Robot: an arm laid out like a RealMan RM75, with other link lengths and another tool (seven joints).
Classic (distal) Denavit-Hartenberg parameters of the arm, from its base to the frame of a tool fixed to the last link. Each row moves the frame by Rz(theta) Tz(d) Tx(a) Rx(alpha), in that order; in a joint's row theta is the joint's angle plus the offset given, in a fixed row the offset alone. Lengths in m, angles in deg.
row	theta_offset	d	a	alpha
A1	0	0.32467	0	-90
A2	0	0	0	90
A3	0	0.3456	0	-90
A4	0	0	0	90
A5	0	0.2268	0	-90
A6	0	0	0	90
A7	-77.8	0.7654	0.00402	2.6
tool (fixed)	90	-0.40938	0	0
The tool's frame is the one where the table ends.
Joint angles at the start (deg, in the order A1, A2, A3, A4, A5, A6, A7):
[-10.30, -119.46, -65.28, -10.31, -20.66, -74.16, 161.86]
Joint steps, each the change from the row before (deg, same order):
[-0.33, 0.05, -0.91, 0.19, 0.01, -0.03, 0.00]
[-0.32, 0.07, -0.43, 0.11, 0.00, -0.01, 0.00]
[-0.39, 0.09, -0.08, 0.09, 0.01, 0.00, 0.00]
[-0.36, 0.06, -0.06, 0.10, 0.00, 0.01, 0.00]
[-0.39, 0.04, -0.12, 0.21, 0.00, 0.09, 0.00]
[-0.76, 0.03, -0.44, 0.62, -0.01, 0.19, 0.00]
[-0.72, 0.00, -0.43, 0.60, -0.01, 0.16, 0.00]
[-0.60, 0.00, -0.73, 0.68, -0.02, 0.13, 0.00]
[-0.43, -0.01, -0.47, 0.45, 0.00, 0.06, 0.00]
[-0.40, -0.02, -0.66, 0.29, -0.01, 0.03, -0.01]
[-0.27, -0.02, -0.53, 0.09, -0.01, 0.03, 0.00]
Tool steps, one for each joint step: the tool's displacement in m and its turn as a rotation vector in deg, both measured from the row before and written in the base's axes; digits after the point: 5 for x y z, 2 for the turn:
[-0.00161, 0.00304, 0.00559, 0.73, 0.00, 0.24]
[0.00019, 0.00261, 0.00302, 0.35, 0.05, -0.03]
[0.00193, 0.00278, 0.00106, 0.05, 0.12, -0.28]
[0.00176, 0.00249, 0.00068, 0.02, 0.10, -0.24]
[0.00075, 0.00252, 0.00042, -0.01, 0.13, -0.09]
[-0.00051, 0.00457, 0.00128, 0.07, 0.27, 0.12]
[-0.00031, 0.00425, 0.00109, 0.08, 0.22, 0.11]
[-0.00268, 0.00346, 0.00287, 0.33, 0.18, 0.43]
[-0.00119, 0.00245, 0.00174, 0.21, 0.11, 0.22]
[-0.00070, 0.00278, 0.00314, 0.44, -0.04, 0.19]
[0.00001, 0.00220, 0.00269, 0.40, -0.10, 0.09]

